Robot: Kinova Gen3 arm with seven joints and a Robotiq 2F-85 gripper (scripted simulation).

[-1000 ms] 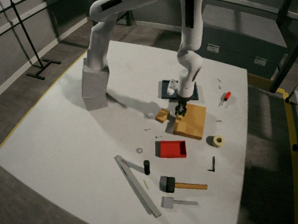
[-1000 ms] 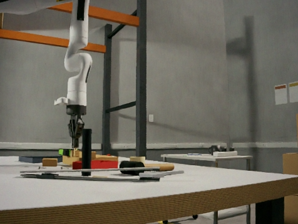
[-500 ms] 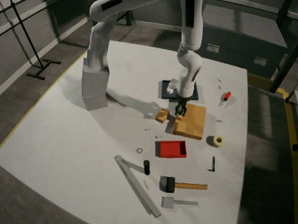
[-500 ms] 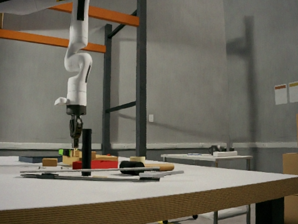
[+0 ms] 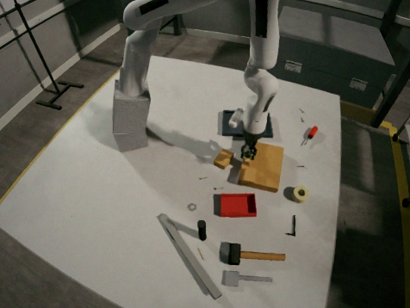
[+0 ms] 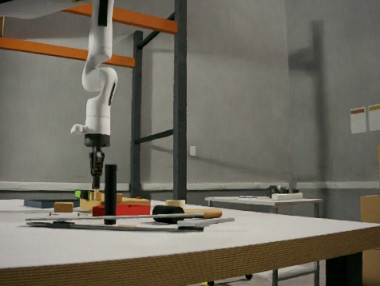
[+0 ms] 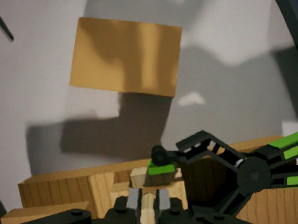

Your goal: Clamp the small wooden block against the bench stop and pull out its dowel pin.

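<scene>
My hand is 2 cm above the dowel pin. The rest, counted from my hand: pale wooden block (4 cm below); wooden bench board (6 cm below, 6 cm ahead); tan wooden block (9 cm behind, 7 cm below, 1 cm to the left).
</scene>
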